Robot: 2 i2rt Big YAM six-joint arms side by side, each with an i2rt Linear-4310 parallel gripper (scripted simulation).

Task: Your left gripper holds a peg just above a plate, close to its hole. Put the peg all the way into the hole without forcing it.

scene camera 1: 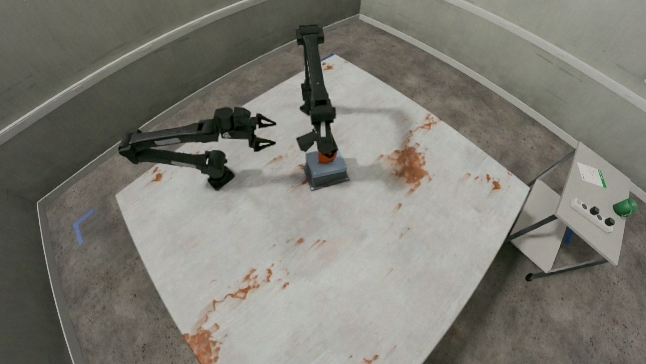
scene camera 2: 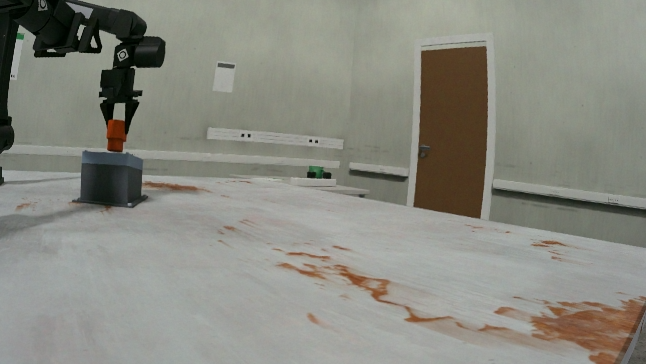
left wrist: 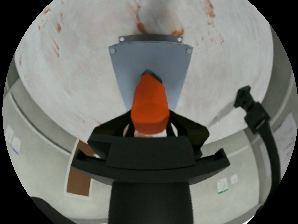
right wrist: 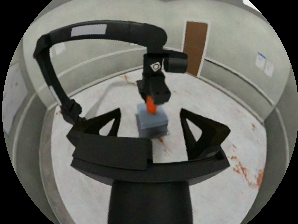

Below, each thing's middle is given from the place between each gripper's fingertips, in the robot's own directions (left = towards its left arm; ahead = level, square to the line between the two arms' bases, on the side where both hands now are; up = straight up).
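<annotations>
With my left hand I am 1 cm past the blue-grey plate (scene camera 2: 127,159), 1 cm to the left of it and 7 cm above it. The orange peg (left wrist: 150,113) is 1 cm to the right of my left hand and 2 cm below it.
From my right hand (scene camera 2: 82,52), the orange peg is 14 cm ahead, 15 cm to the left and 16 cm below. The blue-grey plate is 14 cm ahead of my right hand, 14 cm to the left of it and 22 cm below it.
</annotations>
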